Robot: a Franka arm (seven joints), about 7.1 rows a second.
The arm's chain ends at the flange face. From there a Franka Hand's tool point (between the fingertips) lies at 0.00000 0.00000 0.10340 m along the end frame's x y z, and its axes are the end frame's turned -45 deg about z.
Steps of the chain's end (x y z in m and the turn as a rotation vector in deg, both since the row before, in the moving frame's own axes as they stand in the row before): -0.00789, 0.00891, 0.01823, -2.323, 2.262, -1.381; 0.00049, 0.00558, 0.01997, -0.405, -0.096, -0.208; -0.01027, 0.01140, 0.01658, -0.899, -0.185, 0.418; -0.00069, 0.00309, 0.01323, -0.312, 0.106, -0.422; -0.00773, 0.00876, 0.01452, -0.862, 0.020, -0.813; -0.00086, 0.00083, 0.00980, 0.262, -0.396, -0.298; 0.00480, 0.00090, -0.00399, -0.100, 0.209, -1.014; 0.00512, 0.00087, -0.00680, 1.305, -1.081, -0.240
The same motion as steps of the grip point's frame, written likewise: -0.01189, 0.00657, 0.01806, -3.242, -0.043, -1.381; -0.00424, 0.00469, 0.01997, -0.218, -0.354, -0.208; -0.01671, 0.00171, 0.01657, -0.505, -0.767, 0.418; -0.00293, 0.00223, 0.01323, -0.296, -0.146, -0.422; -0.01273, 0.00186, 0.01451, -0.624, -0.595, -0.813; -0.00137, -0.00086, 0.00980, 0.465, -0.095, -0.298; 0.00290, 0.00442, -0.00399, -0.218, 0.077, -1.014; 0.00328, 0.00119, -0.00685, 1.687, 0.158, -0.240
